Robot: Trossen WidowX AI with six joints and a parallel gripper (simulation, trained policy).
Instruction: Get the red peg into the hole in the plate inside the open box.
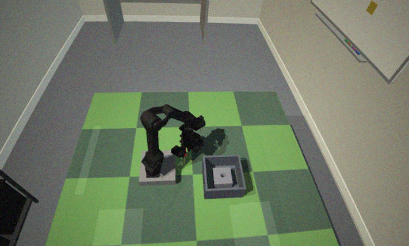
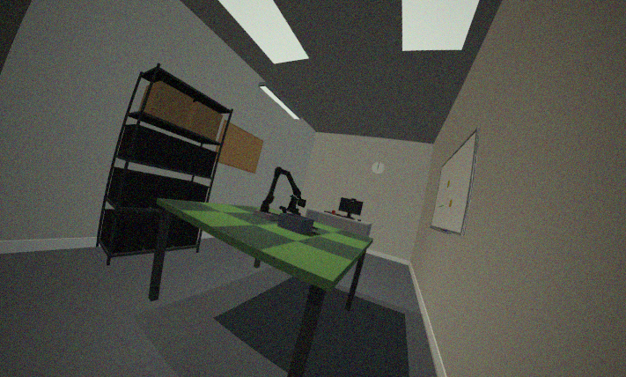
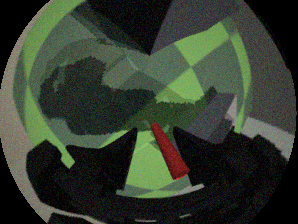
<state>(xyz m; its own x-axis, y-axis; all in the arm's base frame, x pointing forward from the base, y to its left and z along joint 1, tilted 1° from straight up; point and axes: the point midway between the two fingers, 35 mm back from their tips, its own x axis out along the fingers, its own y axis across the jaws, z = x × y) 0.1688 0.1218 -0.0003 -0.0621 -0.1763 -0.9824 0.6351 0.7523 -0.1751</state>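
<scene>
Now: the red peg 30 mm above my gripper tip. The rest, counted from my gripper tip: plate (180 mm ahead, 160 mm to the right, 30 mm above); grey box (180 mm ahead, 160 mm to the right, 10 mm above).
</scene>
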